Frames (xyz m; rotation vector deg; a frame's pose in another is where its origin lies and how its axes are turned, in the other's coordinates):
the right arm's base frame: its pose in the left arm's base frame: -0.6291 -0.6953 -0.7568 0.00 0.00 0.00
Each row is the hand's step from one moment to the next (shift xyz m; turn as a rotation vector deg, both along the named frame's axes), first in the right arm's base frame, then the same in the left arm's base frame.
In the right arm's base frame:
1: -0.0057 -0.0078 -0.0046 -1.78 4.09 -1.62
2: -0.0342 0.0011 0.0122 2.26 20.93 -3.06
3: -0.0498 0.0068 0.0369 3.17 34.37 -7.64
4: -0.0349 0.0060 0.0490 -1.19 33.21 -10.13
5: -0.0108 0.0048 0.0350 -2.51 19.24 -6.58
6: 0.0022 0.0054 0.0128 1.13 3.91 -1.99
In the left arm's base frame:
1: -0.0057 -0.0078 -0.0046 -1.78 4.09 -1.62
2: -0.0342 0.0011 0.0122 2.26 20.93 -3.06
3: -0.0498 0.0068 0.0369 3.17 34.37 -7.64
4: -0.0349 0.0060 0.0490 -1.19 33.21 -10.13
5: -0.0108 0.0048 0.0350 -2.51 19.24 -6.58
6: 0.0022 0.0054 0.0128 1.13 3.91 -1.99

